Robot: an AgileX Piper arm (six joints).
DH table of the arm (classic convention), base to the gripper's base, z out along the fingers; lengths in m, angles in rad. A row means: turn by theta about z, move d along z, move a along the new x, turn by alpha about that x. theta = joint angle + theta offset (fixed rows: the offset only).
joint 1: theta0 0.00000; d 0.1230; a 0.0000; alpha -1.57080
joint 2: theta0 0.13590; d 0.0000; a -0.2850; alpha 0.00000
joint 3: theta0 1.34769; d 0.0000; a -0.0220; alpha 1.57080
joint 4: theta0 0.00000; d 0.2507; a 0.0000; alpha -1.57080
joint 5: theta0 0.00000; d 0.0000; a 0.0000; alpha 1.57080
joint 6: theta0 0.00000; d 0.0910; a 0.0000; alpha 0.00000
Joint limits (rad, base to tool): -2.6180..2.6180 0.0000..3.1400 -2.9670..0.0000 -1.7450..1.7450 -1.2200..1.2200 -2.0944..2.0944
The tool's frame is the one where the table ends.
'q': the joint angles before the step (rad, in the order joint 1, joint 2, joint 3, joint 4, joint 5, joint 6). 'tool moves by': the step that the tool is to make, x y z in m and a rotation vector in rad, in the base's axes. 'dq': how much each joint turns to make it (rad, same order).
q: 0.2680, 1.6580, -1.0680, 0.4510, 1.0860, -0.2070
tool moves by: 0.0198, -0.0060, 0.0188, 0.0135, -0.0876, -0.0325
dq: -0.0329, 0.0061, -0.0871, -0.0080, -0.0080, 0.0001
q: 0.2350, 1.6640, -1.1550, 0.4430, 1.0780, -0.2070
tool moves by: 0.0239, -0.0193, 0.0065, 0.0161, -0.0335, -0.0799
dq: -0.0759, 0.0401, -0.0761, 0.0100, -0.0001, 0.0000
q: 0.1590, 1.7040, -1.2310, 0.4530, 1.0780, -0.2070
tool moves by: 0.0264, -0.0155, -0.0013, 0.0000, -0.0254, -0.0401
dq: -0.0551, 0.0710, -0.0899, -0.0010, -0.0001, -0.0162
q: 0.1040, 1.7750, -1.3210, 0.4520, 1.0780, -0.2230
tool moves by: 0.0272, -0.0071, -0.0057, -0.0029, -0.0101, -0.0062
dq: -0.0261, 0.0919, -0.1091, -0.0040, 0.0141, -0.0140
